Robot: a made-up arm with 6 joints.
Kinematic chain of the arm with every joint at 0, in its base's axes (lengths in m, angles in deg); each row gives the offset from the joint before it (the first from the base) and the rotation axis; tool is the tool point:
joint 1: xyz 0 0 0.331 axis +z
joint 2: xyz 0 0 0 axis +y
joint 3: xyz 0 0 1.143 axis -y
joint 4: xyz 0 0 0 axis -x
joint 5: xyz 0.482 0 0 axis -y
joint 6: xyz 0 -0.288 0 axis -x
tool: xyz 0 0 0
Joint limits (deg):
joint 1: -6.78..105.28
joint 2: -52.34..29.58
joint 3: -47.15..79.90
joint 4: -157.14..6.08
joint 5: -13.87..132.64
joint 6: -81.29..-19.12
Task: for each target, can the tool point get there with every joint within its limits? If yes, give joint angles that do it. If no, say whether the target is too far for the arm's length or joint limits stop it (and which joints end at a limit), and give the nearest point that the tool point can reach.
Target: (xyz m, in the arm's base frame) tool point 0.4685 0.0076 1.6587
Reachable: yes | joints 19.46 -3.21 44.03 -58.87 46.96 -61.99
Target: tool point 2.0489 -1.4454 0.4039
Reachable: no: too far | nearest point 0.9437 -0.4022 1.0891 | short by 1.667 m
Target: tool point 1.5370 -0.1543 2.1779
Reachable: no: too far | nearest point 0.9857 -0.0990 1.6281 | short by 0.781 m
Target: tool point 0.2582 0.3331 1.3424
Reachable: yes | joints 64.73 -6.45 10.12 -71.51 103.53 -24.24
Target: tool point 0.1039 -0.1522 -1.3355
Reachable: no: joint limits stop it (at a limit: joint 1, joint 2, joint 3) | nearest point 0.1120 -0.3828 0.7862 | short by 2.134 m
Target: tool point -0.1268 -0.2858 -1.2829
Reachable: no: joint limits stop it (at a limit: joint 2, joint 3) | nearest point -0.1617 -0.3645 0.7861 | short by 2.071 m
